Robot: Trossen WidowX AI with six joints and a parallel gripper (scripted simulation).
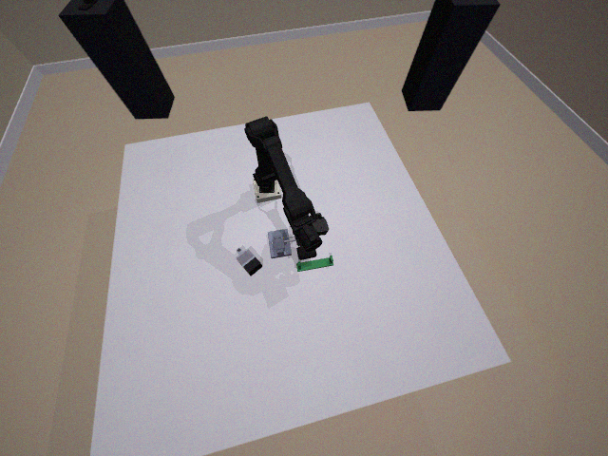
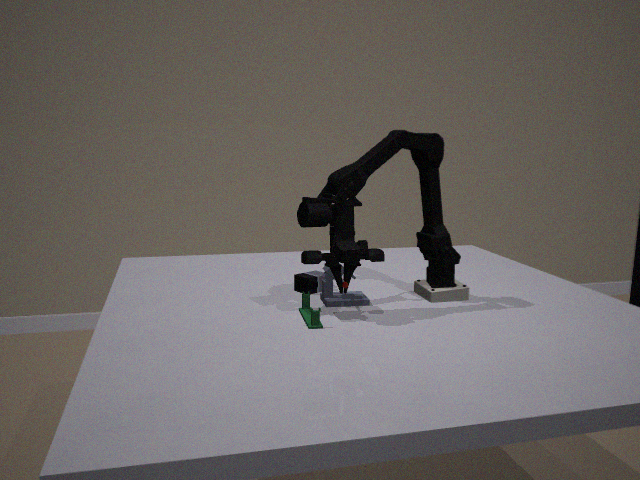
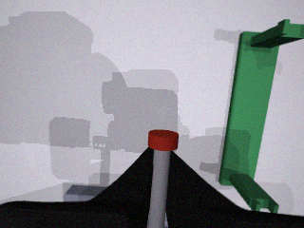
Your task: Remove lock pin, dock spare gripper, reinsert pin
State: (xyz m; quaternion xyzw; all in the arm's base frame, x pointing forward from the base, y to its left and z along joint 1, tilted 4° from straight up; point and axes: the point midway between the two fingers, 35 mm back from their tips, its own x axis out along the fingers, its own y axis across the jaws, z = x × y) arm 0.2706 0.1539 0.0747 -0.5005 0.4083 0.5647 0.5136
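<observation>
Now: gripper tip 80 mm short of the green cradle, 30 mm to the right of it and 30 mm above it. Round my gripper tip: spare gripper (230 mm to the right, 60 mm ahead, 30 mm below); then grey mount (100 mm to the right).
</observation>
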